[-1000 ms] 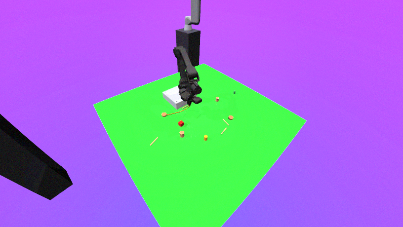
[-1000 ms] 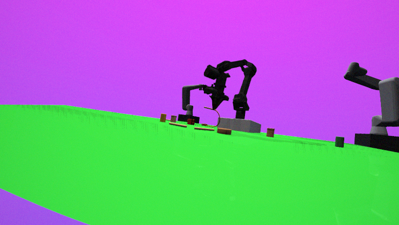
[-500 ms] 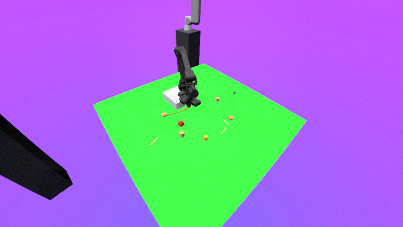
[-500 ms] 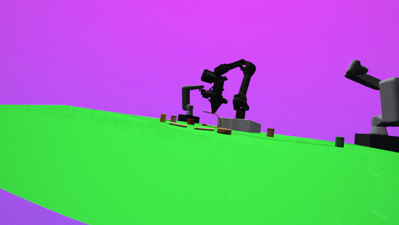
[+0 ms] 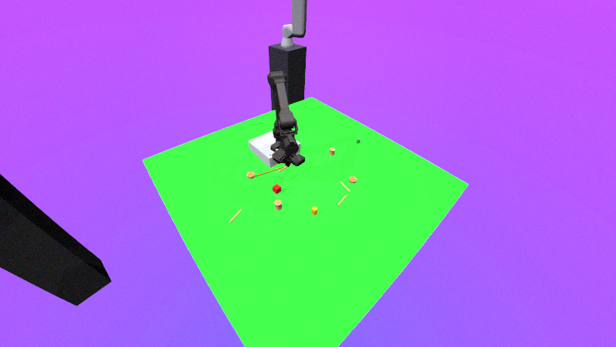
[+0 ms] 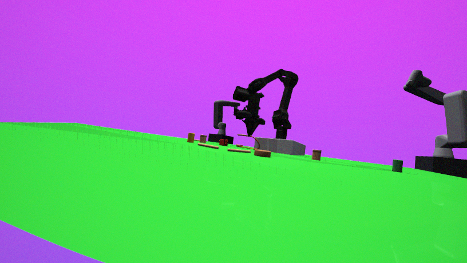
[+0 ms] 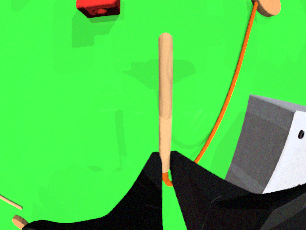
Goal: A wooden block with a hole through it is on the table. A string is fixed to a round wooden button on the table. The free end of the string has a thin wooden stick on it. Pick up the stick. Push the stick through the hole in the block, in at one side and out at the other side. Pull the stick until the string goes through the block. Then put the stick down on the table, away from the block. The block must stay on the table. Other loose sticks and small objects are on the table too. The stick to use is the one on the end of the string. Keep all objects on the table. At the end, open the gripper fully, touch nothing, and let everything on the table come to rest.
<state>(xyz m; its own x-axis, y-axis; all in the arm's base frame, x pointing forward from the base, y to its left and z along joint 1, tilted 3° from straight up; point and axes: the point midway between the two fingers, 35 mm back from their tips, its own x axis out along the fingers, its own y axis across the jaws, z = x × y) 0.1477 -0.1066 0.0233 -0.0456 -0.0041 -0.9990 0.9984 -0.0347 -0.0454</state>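
My gripper tip is now 120 mm to the left of the red block, 50 mm above it and 40 mm short of it. Round my gripper tip: round wooden button (140 mm to the right, 130 mm behind, 50 mm below); then thin wooden stick (10 mm to the right); then tan cylinder (180 mm to the right, 120 mm ahead, 40 mm below).
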